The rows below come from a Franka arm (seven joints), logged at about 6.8 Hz.
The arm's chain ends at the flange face. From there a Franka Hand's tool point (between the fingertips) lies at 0.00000 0.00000 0.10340 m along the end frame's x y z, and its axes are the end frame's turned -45 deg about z.
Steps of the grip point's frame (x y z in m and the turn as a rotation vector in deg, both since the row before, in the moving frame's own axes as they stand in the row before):
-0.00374, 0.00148, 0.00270, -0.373, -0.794, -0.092
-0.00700, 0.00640, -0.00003, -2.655, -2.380, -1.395
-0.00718, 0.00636, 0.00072, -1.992, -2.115, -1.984
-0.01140, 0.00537, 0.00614, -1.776, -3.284, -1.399
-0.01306, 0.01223, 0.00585, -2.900, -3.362, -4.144
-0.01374, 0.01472, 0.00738, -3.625, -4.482, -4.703
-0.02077, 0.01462, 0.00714, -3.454, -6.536, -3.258
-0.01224, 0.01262, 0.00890, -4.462, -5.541, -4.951
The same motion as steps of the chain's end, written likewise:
-0.00106, 0.00220, 0.00271, -0.825, -0.298, -0.092
-0.00085, 0.00306, 0.00017, -3.560, 0.194, -1.395
-0.00051, 0.00433, 0.00085, -2.904, -0.087, -1.984
-0.00242, 0.00538, 0.00636, -3.578, -1.066, -1.399
-0.00029, 0.00989, 0.00616, -4.428, -0.327, -4.144
0.00136, 0.00976, 0.00790, -5.733, -0.606, -4.703
-0.00079, 0.01221, 0.00800, -7.064, -2.179, -3.258
0.00109, 0.00480, 0.00970, -7.073, -0.763, -4.951

